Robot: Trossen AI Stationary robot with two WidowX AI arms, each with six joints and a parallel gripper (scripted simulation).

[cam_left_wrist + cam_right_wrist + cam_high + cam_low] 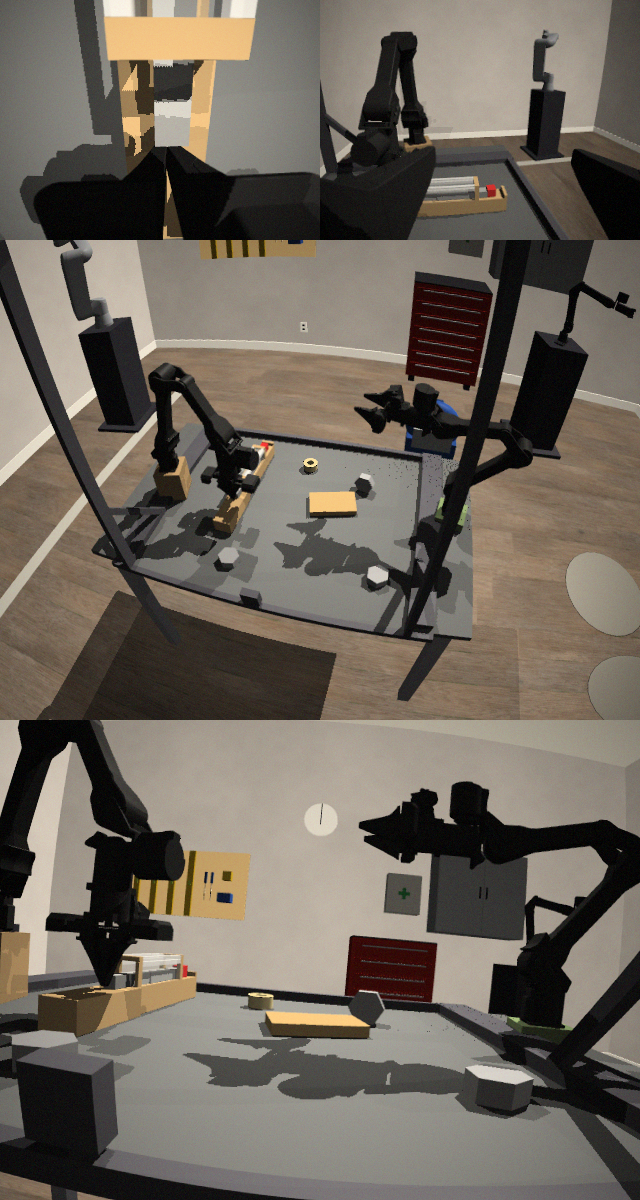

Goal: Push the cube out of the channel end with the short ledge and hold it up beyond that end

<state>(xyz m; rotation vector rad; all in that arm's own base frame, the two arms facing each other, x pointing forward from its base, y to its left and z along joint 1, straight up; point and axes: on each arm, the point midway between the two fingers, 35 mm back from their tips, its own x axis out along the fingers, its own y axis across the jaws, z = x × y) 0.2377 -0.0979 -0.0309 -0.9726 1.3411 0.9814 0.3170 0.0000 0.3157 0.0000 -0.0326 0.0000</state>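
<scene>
My left hand is 27 cm short of the red cube, 4 cm to the left of it and 3 cm above it. Also, from my left hand: tan channel (14 cm ahead, 3 cm below, 2 cm to the right); then tan ring (24 cm ahead, 22 cm to the right, 7 cm below); then flat tan plate (32 cm to the right, 8 cm below, 6 cm ahead).
</scene>
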